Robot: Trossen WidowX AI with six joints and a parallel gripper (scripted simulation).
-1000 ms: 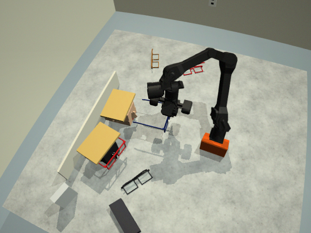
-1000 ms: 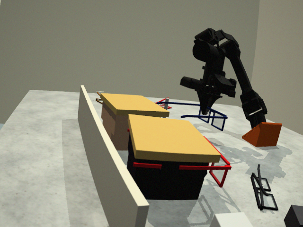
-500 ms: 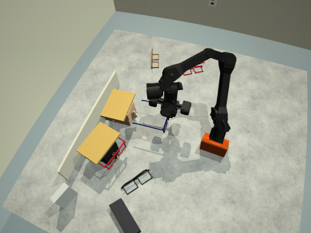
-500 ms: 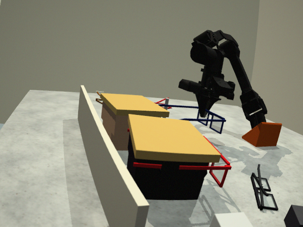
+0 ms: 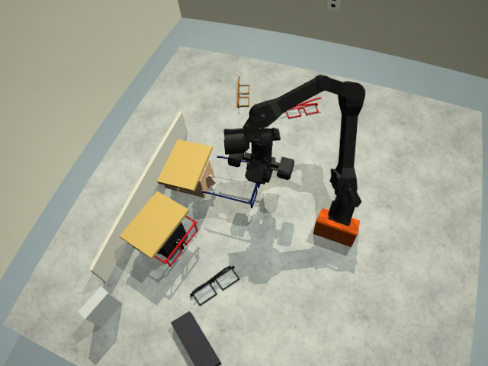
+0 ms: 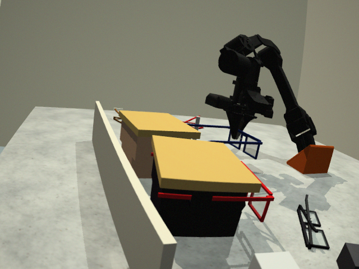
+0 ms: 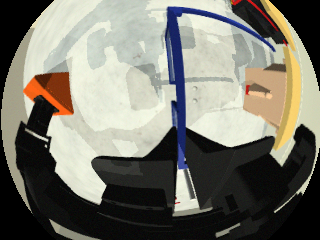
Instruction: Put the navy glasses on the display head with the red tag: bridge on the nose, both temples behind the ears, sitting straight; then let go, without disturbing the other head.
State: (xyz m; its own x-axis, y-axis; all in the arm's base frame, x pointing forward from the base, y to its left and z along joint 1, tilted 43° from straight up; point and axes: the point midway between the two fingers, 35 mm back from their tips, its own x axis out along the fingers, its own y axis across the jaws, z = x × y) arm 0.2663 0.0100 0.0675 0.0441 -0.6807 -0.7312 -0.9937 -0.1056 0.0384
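Now: gripper tip 20 cm short of the tan head, 6 cm to the right of it and 1 cm above it. From my gripper tip the other things lie so: black head 28 cm to the left, 19 cm ahead, 1 cm below; then cream board 33 cm ahead, 17 cm to the left, 1 cm below; then grey post 15 cm to the right, 5 cm ahead, 4 cm below.
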